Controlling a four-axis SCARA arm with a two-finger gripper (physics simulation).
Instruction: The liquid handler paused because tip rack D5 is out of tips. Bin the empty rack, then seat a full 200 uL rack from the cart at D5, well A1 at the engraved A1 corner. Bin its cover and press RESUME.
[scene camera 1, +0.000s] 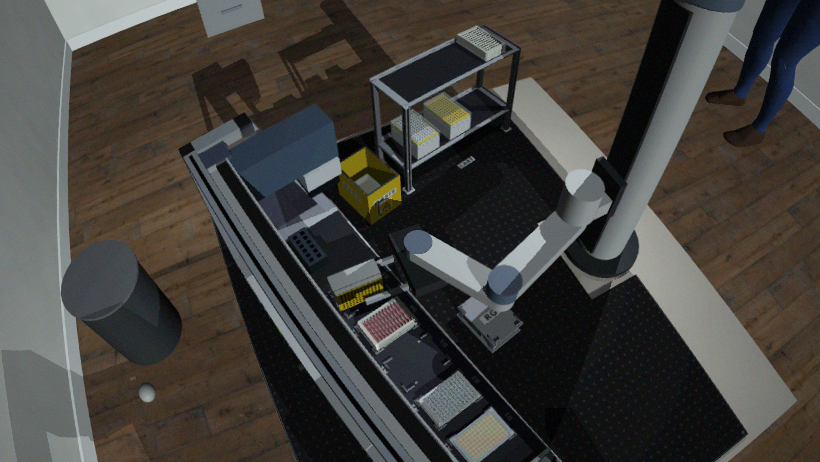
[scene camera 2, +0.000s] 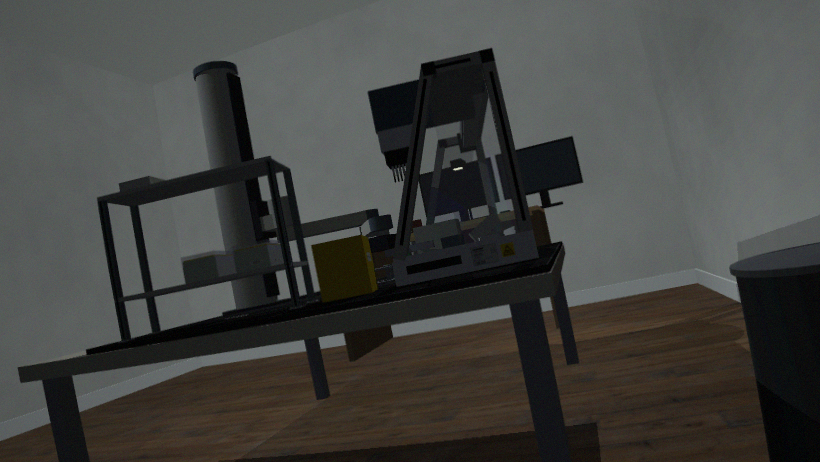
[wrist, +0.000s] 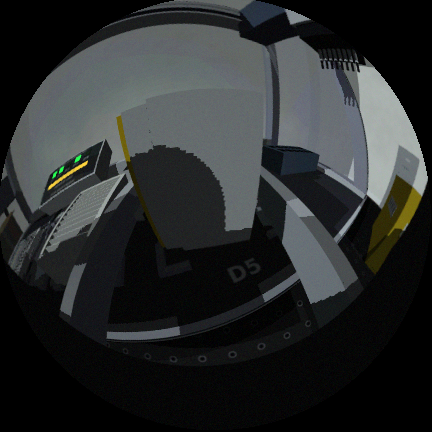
Observation:
In view: a red-topped rack (scene camera 1: 390, 321), a yellow waste bin (scene camera 1: 373, 206), a grey block marked RG (scene camera 1: 489, 322) and a pipetting head (scene camera 2: 394, 143).
The red-topped rack is seen too in the wrist view (wrist: 58, 255). The yellow waste bin shows as well in the wrist view (wrist: 399, 206). The pipetting head is seen too in scene camera 1 (scene camera 1: 320, 179).

